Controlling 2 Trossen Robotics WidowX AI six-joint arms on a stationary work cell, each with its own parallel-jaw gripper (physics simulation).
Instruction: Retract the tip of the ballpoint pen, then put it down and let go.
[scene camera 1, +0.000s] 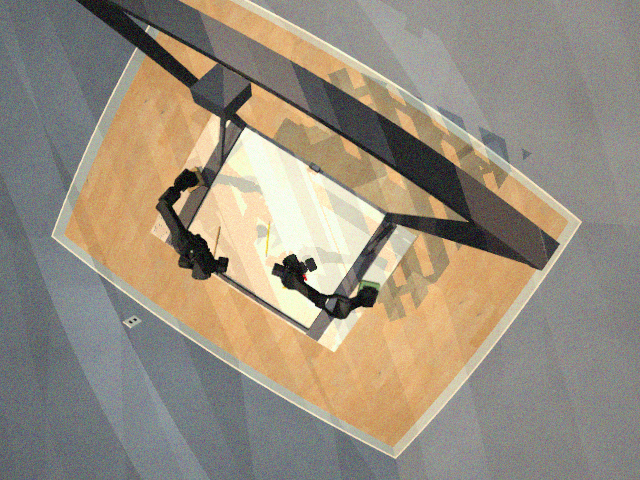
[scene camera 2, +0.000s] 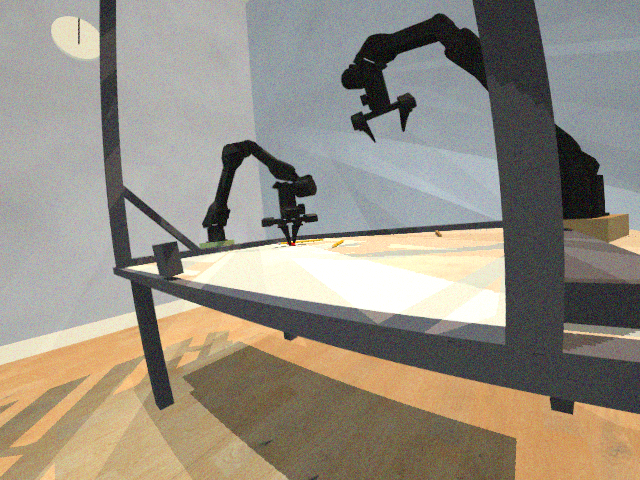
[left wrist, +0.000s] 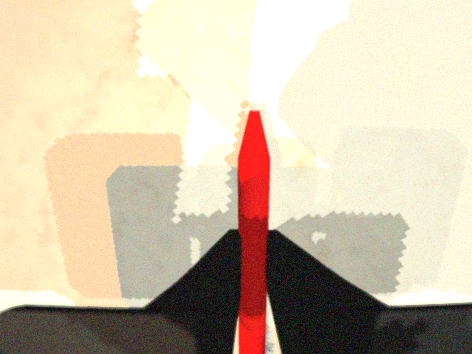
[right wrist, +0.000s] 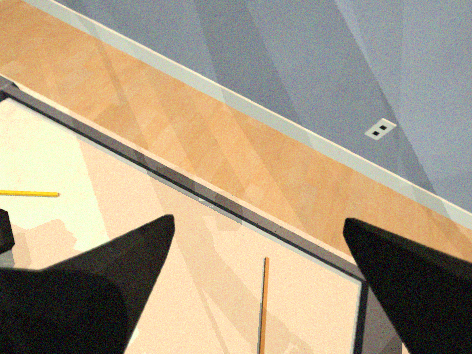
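Observation:
The red ballpoint pen is low at the tabletop. In the left wrist view its tapered end points up the picture, with a faint pale point at the end. My left gripper is shut on the pen's barrel, one black finger on each side. The pen's rear part runs out of the bottom of that view, so its button end is hidden. My right gripper is open and empty, high above the table and well apart from the pen.
A yellow stick lies near the left gripper. Another yellow stick lies partly under the left arm. An orange-brown stick lies near the right arm. A dark frame edges the table.

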